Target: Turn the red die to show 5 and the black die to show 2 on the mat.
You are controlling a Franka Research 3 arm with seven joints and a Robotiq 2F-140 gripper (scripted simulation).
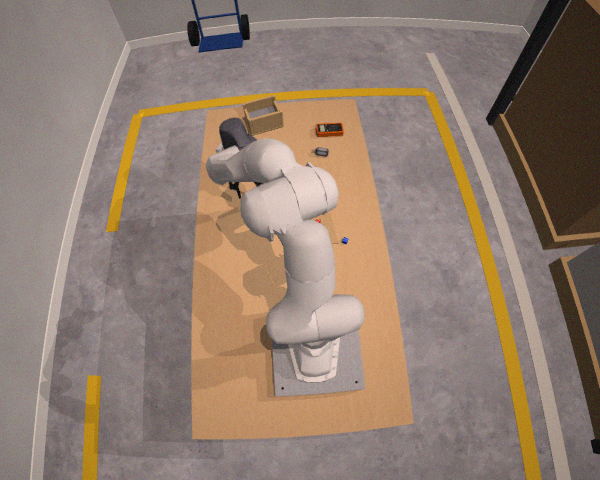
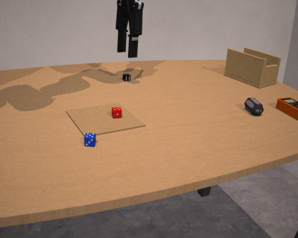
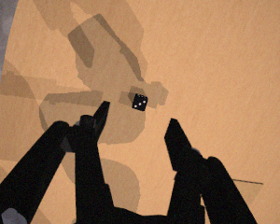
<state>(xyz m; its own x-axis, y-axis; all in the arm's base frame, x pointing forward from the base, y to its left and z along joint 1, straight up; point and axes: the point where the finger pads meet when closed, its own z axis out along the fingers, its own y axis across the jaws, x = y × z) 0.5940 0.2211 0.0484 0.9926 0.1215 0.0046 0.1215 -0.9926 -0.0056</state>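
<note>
The black die lies 10 cm below my hand. From my hand the other things lie so: dark grey device: 26 cm ahead, 31 cm to the right, 10 cm below; red die: 12 cm behind, 27 cm to the right, 10 cm below; thin tan mat: 15 cm behind, 27 cm to the right, 11 cm below.
</note>
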